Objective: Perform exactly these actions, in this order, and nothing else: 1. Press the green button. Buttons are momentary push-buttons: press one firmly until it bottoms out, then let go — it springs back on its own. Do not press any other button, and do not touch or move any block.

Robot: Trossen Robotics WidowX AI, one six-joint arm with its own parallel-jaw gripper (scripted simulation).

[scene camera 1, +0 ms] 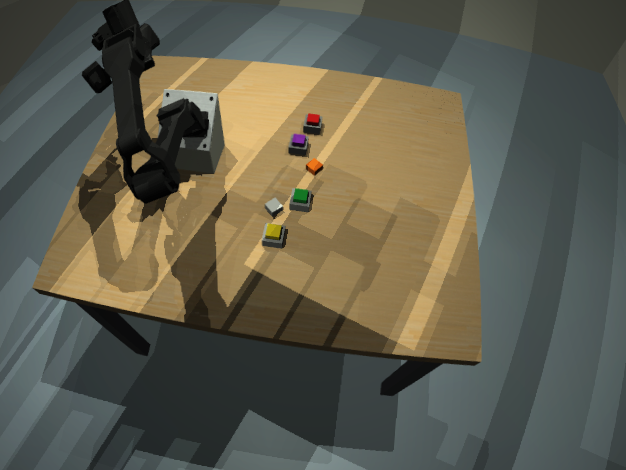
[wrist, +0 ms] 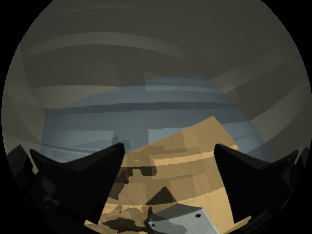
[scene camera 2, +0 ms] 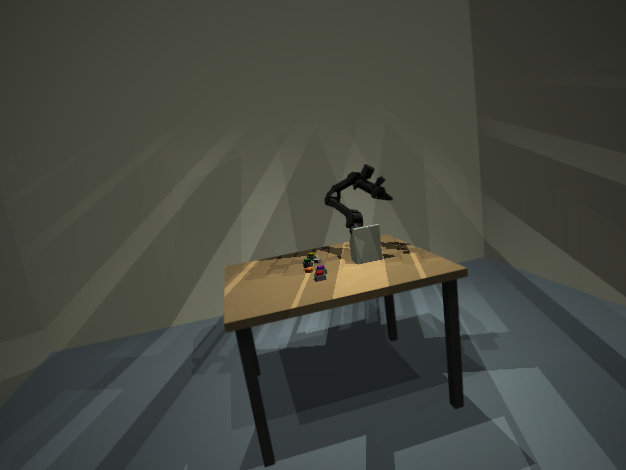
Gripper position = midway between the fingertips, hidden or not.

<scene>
The gripper (scene camera 1: 112, 62) is open, with nothing in its grasp.
The gripper shows as well in the wrist view (wrist: 170, 150).
</scene>
